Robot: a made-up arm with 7 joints. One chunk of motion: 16 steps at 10 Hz.
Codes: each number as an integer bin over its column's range. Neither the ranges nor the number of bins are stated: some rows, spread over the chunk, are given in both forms.
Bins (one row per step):
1: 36 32 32 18 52 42
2: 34 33 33 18 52 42
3: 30 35 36 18 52 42
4: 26 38 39 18 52 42
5: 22 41 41 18 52 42
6: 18 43 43 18 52 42
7: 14 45 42 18 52 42
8: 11 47 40 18 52 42
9: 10 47 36 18 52 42
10: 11 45 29 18 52 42
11: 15 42 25 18 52 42
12: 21 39 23 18 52 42
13: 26 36 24 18 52 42
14: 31 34 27 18 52 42
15: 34 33 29 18 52 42
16: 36 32 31 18 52 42
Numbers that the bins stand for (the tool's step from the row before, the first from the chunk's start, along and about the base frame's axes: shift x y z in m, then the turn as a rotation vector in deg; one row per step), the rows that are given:
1: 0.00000 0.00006 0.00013 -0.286 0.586 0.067
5: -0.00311 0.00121 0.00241 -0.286 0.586 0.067
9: -0.00578 0.00197 0.00114 -0.286 0.586 0.067
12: -0.00333 0.00095 -0.00216 -0.286 0.586 0.067
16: 0.00000 0.00006 -0.00013 -0.286 0.586 0.067
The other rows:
2: -0.00044 0.00019 0.00038 -0.286 0.586 0.067
3: -0.00133 0.00044 0.00114 -0.286 0.586 0.067
4: -0.00222 0.00083 0.00190 -0.286 0.586 0.067
6: -0.00400 0.00146 0.00292 -0.286 0.586 0.067
7: -0.00489 0.00171 0.00267 -0.286 0.586 0.067
8: -0.00556 0.00197 0.00216 -0.286 0.586 0.067
10: -0.00556 0.00171 -0.00063 -0.286 0.586 0.067
11: -0.00467 0.00133 -0.00165 -0.286 0.586 0.067
13: -0.00222 0.00057 -0.00190 -0.286 0.586 0.067
14: -0.00111 0.00032 -0.00114 -0.286 0.586 0.067
15: -0.00044 0.00019 -0.00063 -0.286 0.586 0.067

